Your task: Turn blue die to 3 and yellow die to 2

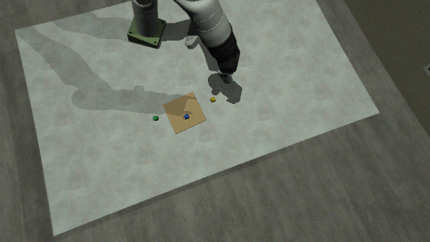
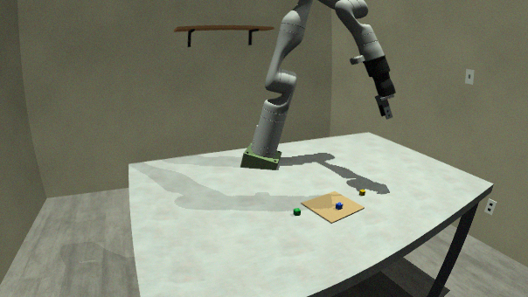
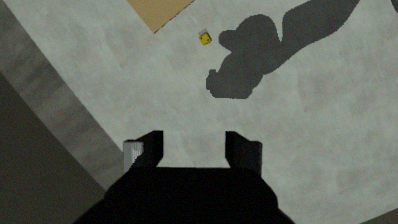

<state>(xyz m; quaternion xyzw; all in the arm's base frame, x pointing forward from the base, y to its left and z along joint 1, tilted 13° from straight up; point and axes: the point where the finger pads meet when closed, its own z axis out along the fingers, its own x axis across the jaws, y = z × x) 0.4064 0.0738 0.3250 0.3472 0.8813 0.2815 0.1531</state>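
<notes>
Right now the yellow die is 270 mm below my hand, 40 mm to the right of it and 30 mm behind it. Round my hand: tan mat (280 mm below, 170 mm to the right, 40 mm behind); blue die (270 mm below, 170 mm to the right, 20 mm behind); green die (280 mm to the right, 270 mm below, 80 mm behind).
</notes>
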